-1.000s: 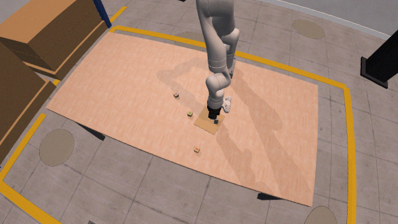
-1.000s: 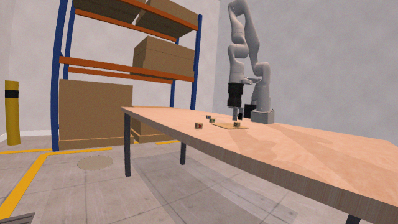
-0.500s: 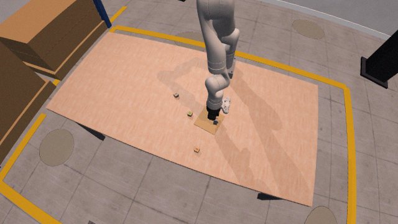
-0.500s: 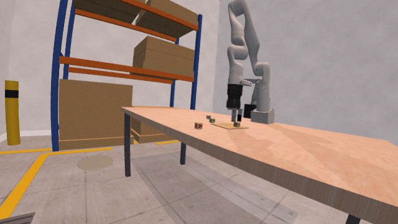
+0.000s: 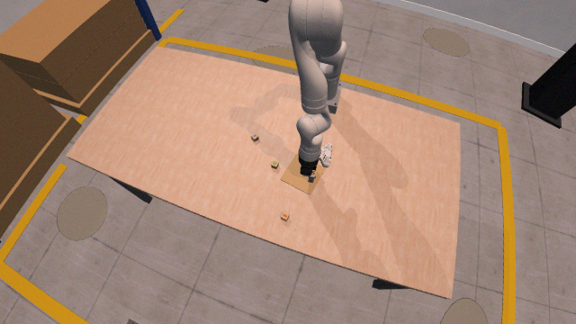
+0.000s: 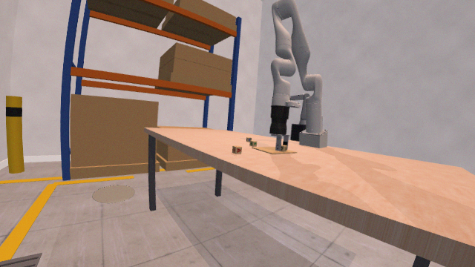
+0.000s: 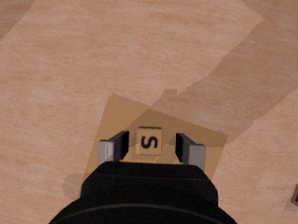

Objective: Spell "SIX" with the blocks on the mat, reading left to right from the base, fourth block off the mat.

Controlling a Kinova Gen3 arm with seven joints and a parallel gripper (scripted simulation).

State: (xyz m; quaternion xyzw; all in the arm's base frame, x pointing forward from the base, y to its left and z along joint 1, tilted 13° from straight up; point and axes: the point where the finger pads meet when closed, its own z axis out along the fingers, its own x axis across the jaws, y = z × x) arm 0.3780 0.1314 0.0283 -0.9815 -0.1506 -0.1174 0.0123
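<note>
My gripper is now 1 cm short of the tan mat, 4 cm to the left of it and 2 cm above it. Also, from my hand: block (21 cm ahead, 1 cm below).
</note>
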